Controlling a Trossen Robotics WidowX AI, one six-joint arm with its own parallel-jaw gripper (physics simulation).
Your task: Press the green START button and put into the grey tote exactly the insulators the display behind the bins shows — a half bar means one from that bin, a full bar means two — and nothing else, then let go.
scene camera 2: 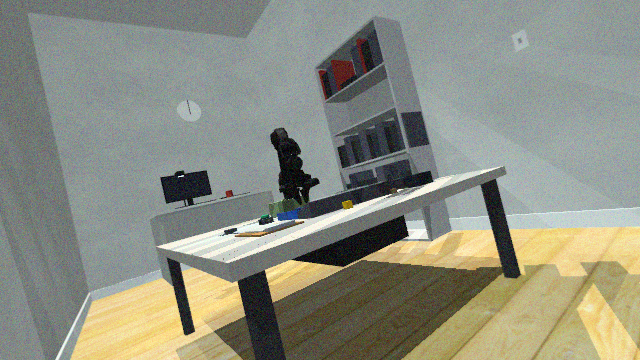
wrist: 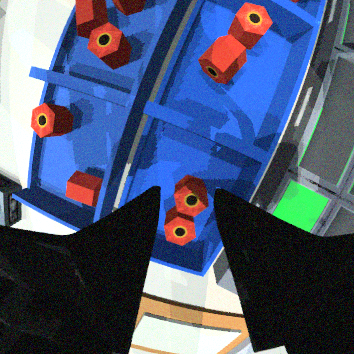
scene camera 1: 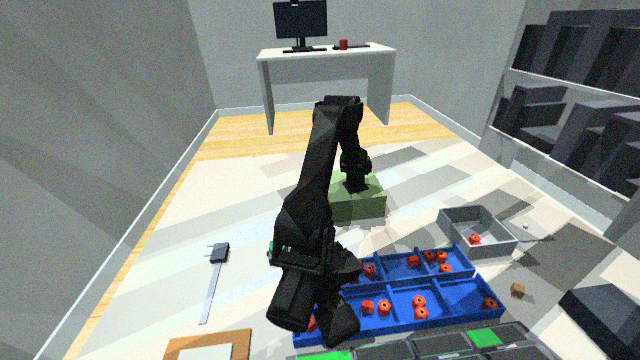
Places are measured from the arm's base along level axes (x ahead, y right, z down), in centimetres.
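Where they show: gripper, fingertip midpoint: [scene camera 2: 304,204] [wrist: 187,194] [scene camera 1: 325,308]; arm's base, link origin: [scene camera 2: 290,198] [scene camera 1: 355,186].
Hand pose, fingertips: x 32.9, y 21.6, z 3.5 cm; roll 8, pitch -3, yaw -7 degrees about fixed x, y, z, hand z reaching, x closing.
Note:
Each offset is from my fingertips to the top centre of the thing. "*": to the spot under its first point.
My gripper [scene camera 1: 336,340] [wrist: 187,194] is part open and empty, its fingertips on either side of two touching red insulators @(dz +1.9, dx +0.6, dy +1.1 cm) [wrist: 191,200] @(dz +1.9, dx +0.2, dy +3.8 cm) [wrist: 180,231] in the end bin of the front row. The blue bins [scene camera 1: 400,326] [wrist: 200,132] hold more red insulators [scene camera 1: 419,301] [wrist: 222,57]. The grey tote @(dz -0.5, dx -8.4, dy -46.4 cm) [scene camera 1: 492,251] stands at the bins' right in scene camera 1, with one insulator @(dz +1.9, dx -6.0, dy -44.6 cm) [scene camera 1: 474,239] inside. The green START button @(dz +0.8, dx -21.2, dy +6.3 cm) [scene camera 1: 272,247] [scene camera 2: 265,217] is mostly hidden behind the arm in scene camera 1. The display @(* dz +1.1, dx +9.1, dy -6.5 cm) [wrist: 330,120] shows green bars [scene camera 1: 484,337] [wrist: 301,206] and is partly cut off.
A caliper @(dz +2.9, dx -20.1, dy +24.5 cm) [scene camera 1: 219,252] lies left of the arm. A clipboard @(dz +3.1, dx +6.2, dy +25.9 cm) [scene camera 1: 245,340] [wrist: 200,307] lies near the bins' left end. A small brown cube @(dz +2.9, dx +8.6, dy -42.7 cm) [scene camera 1: 517,290] lies beyond the tote. A dark tray @(* dz -0.3, dx +19.1, dy -48.2 cm) [scene camera 1: 600,315] is at the right. The arm stands on a green block [scene camera 1: 357,207].

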